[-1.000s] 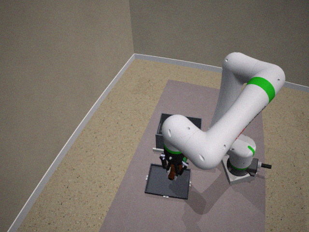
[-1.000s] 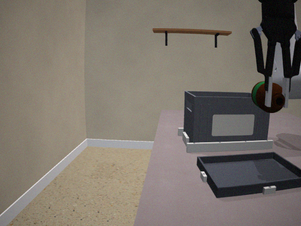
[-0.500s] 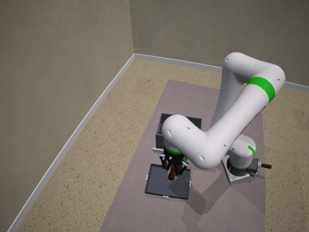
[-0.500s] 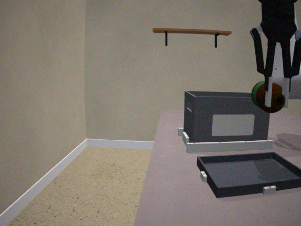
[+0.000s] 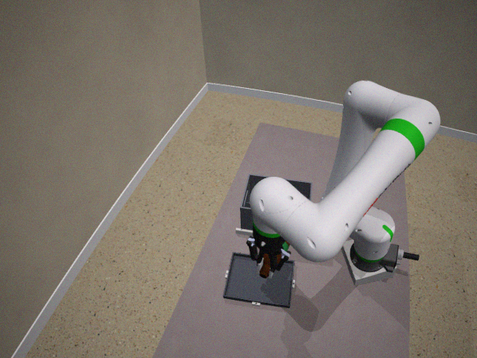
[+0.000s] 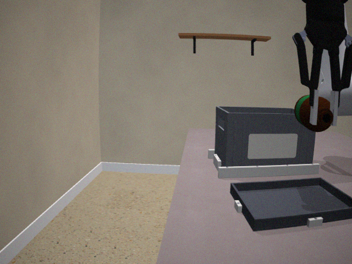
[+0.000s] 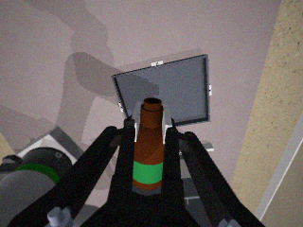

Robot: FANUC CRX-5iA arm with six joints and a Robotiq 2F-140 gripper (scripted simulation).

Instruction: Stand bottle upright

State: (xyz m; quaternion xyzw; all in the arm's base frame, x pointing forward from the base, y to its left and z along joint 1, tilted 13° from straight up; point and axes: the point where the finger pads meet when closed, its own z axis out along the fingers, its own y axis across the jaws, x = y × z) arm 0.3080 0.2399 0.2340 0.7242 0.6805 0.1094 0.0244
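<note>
Now: hand 5 cm to the left of the bottle and 2 cm above it. Also, from my hand: tray 21 cm below, 4 cm to the right, 3 cm ahead; crate 34 cm to the right, 14 cm below, 7 cm ahead.
</note>
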